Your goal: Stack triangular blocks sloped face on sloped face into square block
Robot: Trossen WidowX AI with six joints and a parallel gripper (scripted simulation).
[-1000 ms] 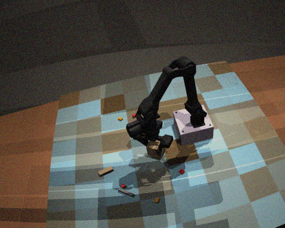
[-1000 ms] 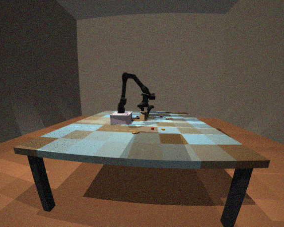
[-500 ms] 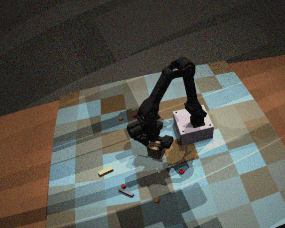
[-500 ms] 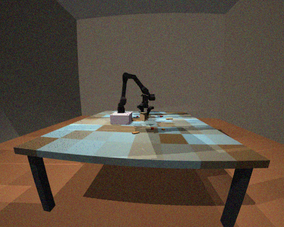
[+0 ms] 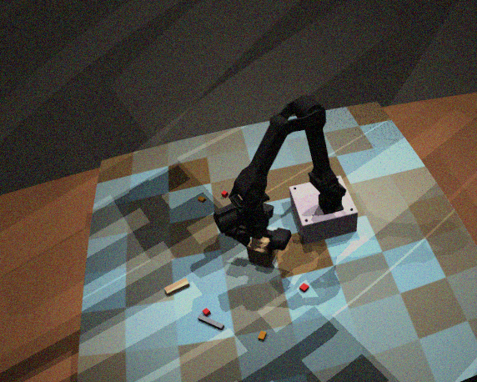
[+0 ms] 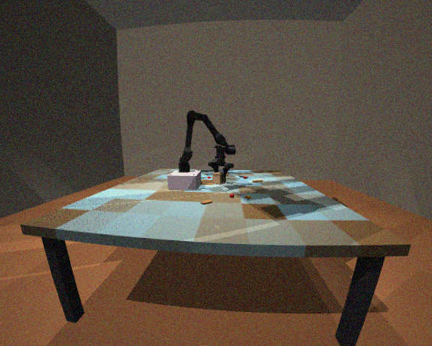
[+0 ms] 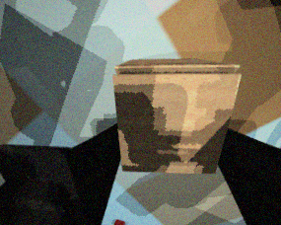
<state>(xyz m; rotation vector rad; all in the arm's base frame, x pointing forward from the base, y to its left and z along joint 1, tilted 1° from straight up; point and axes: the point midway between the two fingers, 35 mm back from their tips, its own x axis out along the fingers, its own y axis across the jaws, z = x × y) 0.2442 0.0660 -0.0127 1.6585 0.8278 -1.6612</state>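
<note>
Right now my gripper tip is 10 mm below the triangular block. Also, from my gripper tip: tan plank: 270 mm ahead, 40 mm below, 30 mm to the left; grey bar: 190 mm to the left, 190 mm ahead, 40 mm below.
</note>
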